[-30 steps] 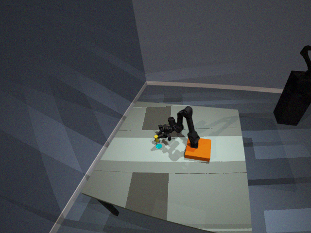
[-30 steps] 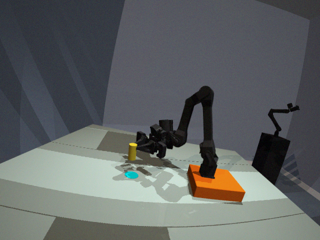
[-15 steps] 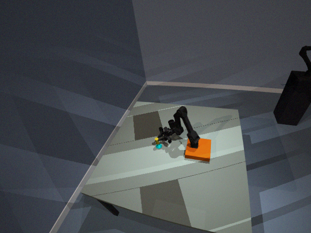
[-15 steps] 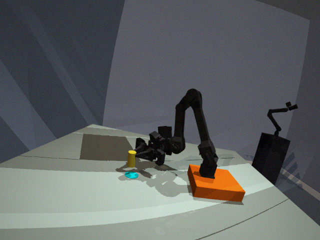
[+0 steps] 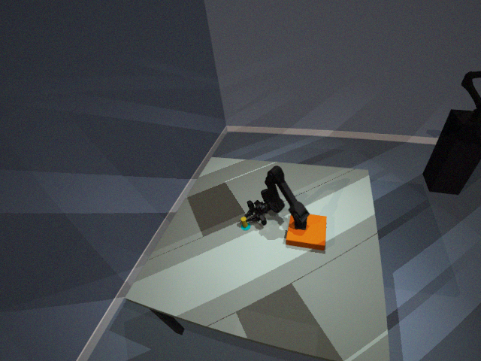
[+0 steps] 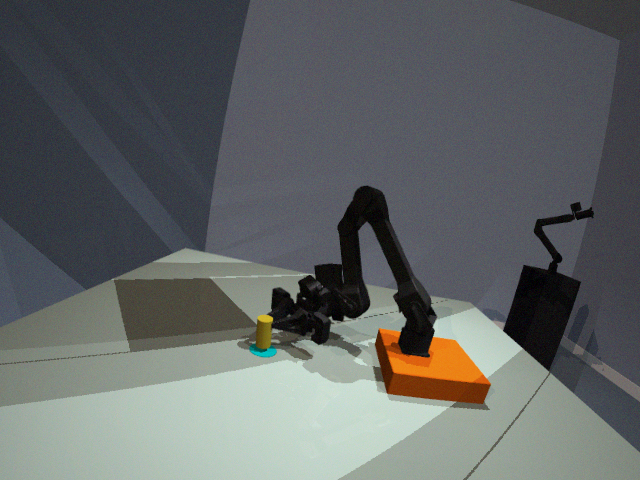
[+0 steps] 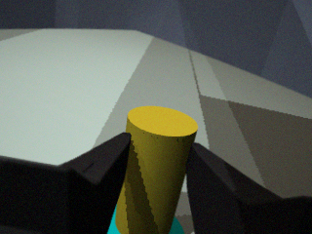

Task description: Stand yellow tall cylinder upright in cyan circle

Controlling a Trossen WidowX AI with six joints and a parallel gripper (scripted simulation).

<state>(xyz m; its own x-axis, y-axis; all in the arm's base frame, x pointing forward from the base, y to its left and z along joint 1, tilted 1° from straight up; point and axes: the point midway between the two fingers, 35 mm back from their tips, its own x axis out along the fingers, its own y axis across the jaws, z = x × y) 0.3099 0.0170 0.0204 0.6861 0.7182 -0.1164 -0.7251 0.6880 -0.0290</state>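
Now: the yellow cylinder 20 mm below my gripper tip. From my gripper tip the other things lie so: cyan circle (70 mm below).
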